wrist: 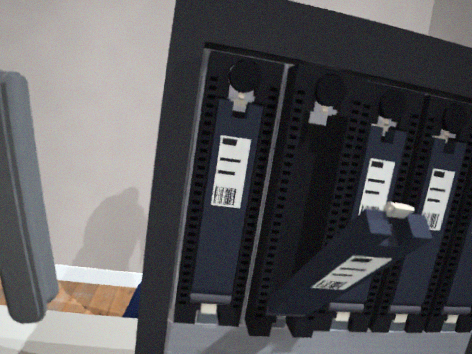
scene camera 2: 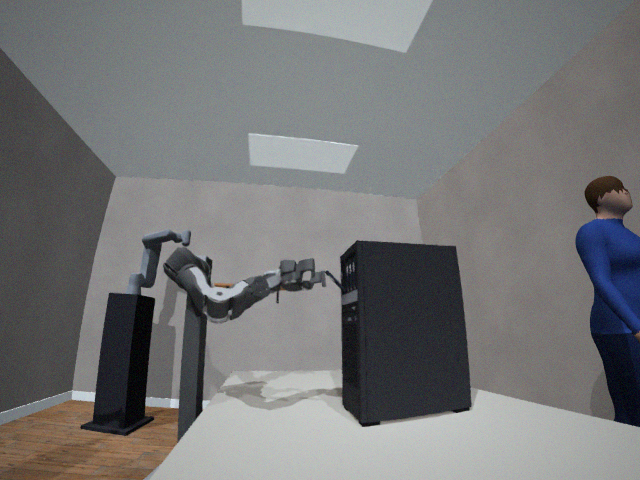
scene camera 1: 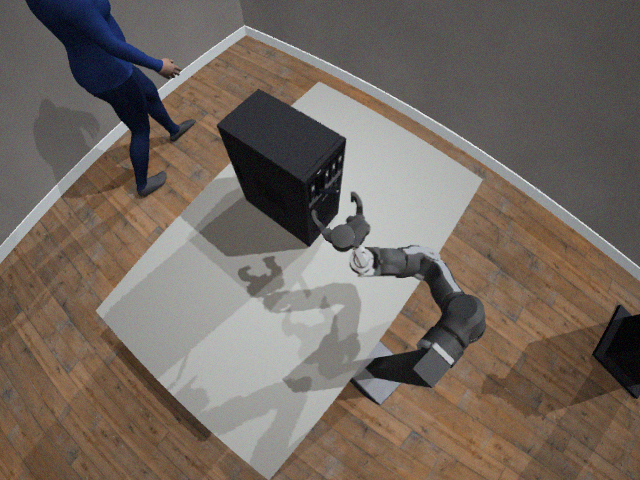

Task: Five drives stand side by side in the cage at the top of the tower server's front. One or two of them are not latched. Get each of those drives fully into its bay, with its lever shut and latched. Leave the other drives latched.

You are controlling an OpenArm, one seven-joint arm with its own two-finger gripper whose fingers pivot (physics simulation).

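The tower server point(scene camera 1: 281, 134) point(scene camera 2: 413, 330) point(wrist: 157, 200) stands with its drive cage facing my gripper. In the wrist view, the leftmost drive point(wrist: 215, 240) has its lever upright and shut. The second drive's lever point(wrist: 345, 265) point(scene camera 2: 334, 280) is swung far out and down, its tip toward the camera, and that drive seems to stand slightly proud. The third drive point(wrist: 377, 185) and fourth drive point(wrist: 439, 195) have upright levers; the fifth drive point(wrist: 462, 280) is cut off by the edge. My gripper point(scene camera 1: 334, 203) point(scene camera 2: 321, 273) is open in front of the cage, holding nothing; one finger shows at the wrist view's left.
The server stands on a pale table point(scene camera 1: 398, 155) point(scene camera 2: 289, 439). A person in blue point(scene camera 1: 103, 56) point(scene camera 2: 610, 268) stands behind the server. A second small arm point(scene camera 2: 149, 258) stands on a black pedestal point(scene camera 2: 124, 356) in the background.
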